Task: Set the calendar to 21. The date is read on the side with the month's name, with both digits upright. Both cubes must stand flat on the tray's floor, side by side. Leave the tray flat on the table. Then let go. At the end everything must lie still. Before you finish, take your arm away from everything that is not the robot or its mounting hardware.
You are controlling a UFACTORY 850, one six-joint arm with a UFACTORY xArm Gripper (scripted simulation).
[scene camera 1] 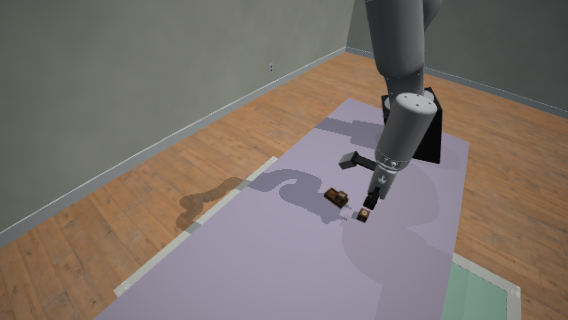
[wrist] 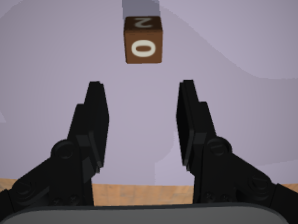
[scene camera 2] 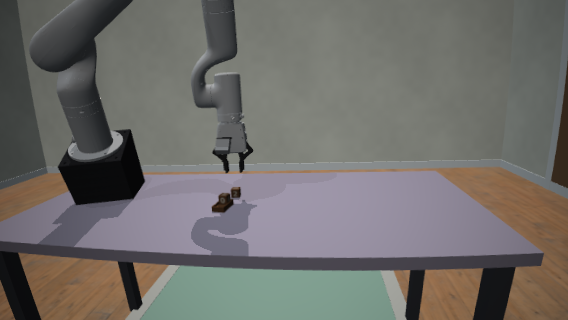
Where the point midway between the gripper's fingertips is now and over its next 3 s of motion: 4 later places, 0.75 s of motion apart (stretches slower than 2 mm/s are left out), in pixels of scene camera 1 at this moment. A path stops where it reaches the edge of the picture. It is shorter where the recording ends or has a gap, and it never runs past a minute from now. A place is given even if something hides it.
The gripper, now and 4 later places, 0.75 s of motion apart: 370,201; 368,205; 365,210; 365,212; 362,216
